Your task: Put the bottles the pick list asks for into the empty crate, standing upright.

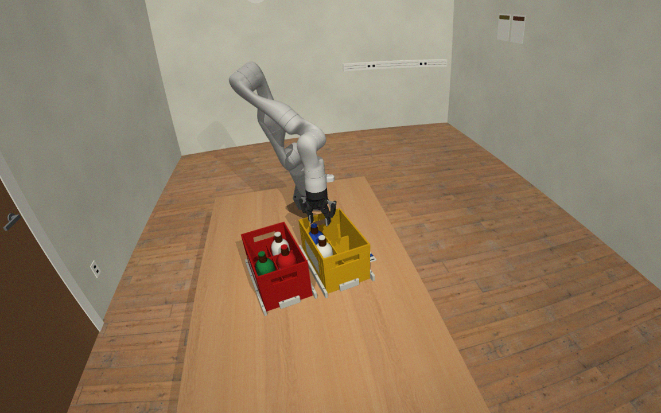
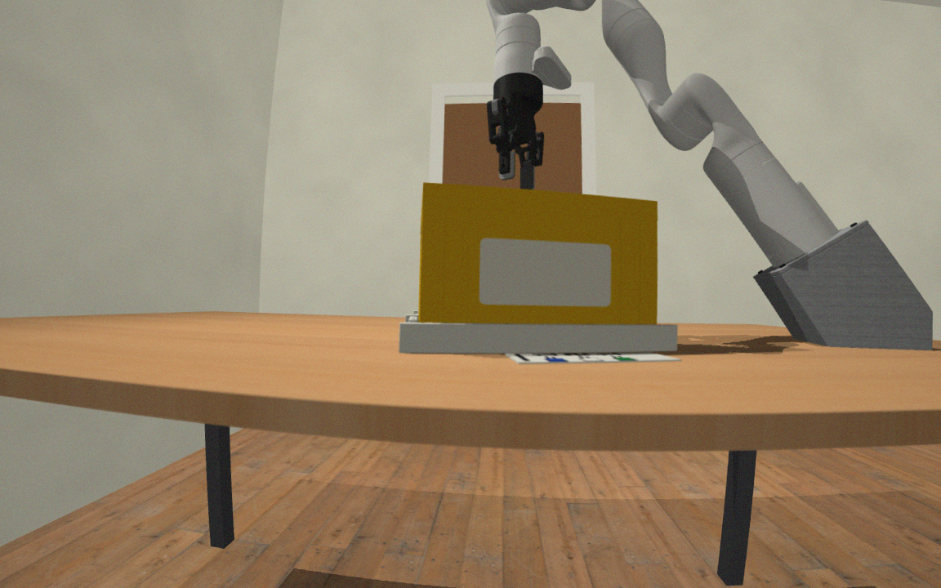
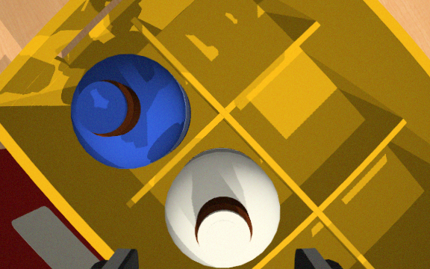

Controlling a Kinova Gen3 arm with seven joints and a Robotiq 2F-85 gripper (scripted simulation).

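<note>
Right now the red bottle is 1 cm ahead of my hand, 15 cm to the right of it and 15 cm below it. Round my hand: yellow crate 5 cm to the left, 16 cm below; then red crate 1 cm ahead, 19 cm to the right, 16 cm below; then blue bottle 8 cm behind, 1 cm to the right, 15 cm below.
</note>
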